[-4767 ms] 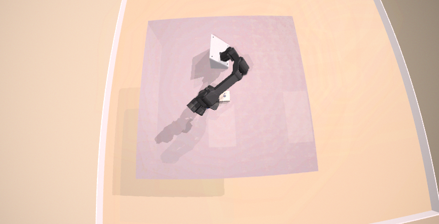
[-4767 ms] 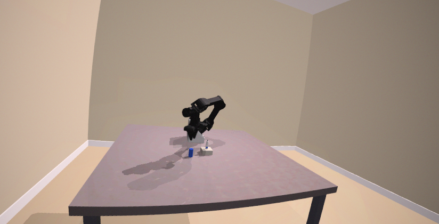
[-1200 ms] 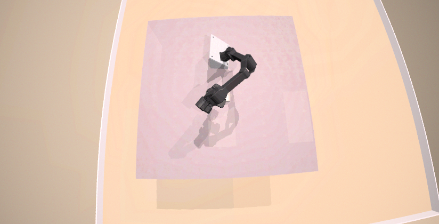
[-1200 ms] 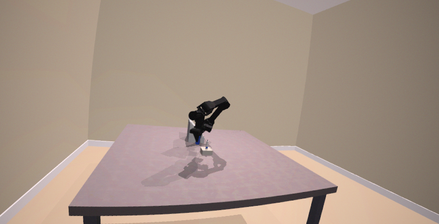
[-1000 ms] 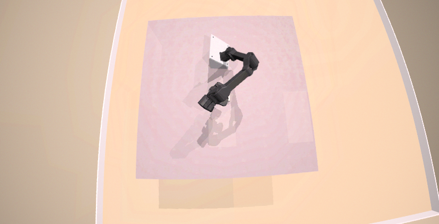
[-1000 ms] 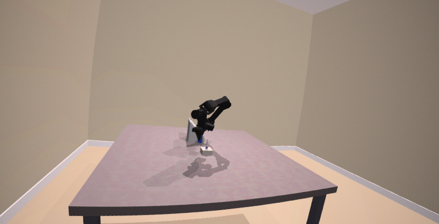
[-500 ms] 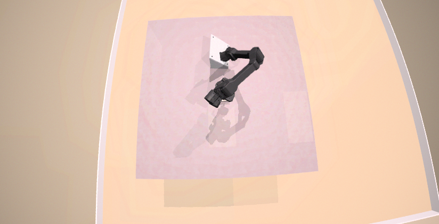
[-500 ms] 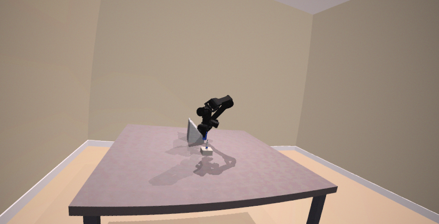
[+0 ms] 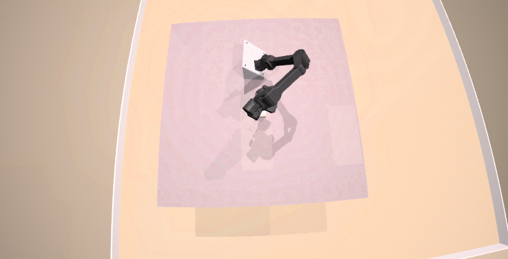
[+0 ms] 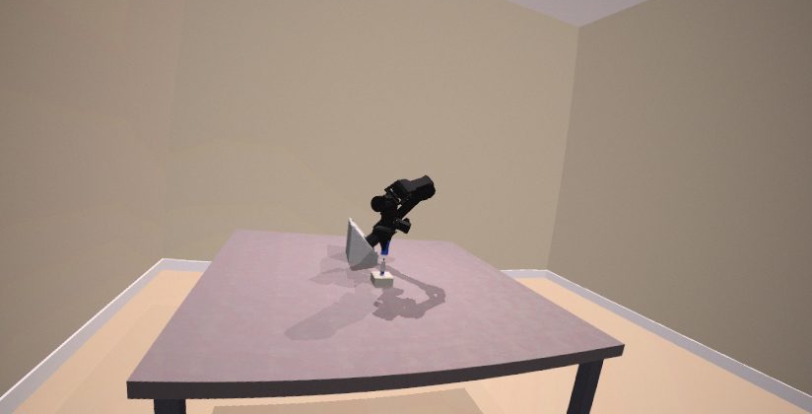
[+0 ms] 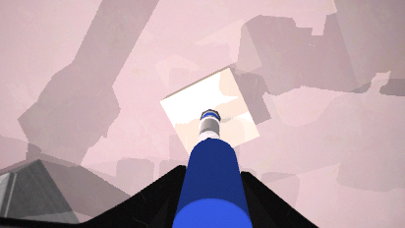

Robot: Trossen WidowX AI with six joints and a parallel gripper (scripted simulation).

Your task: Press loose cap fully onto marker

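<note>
My gripper tip is now 12 cm above the beige holder block. The rest, counted from my gripper tip: blue cap: 1 cm above.
</note>
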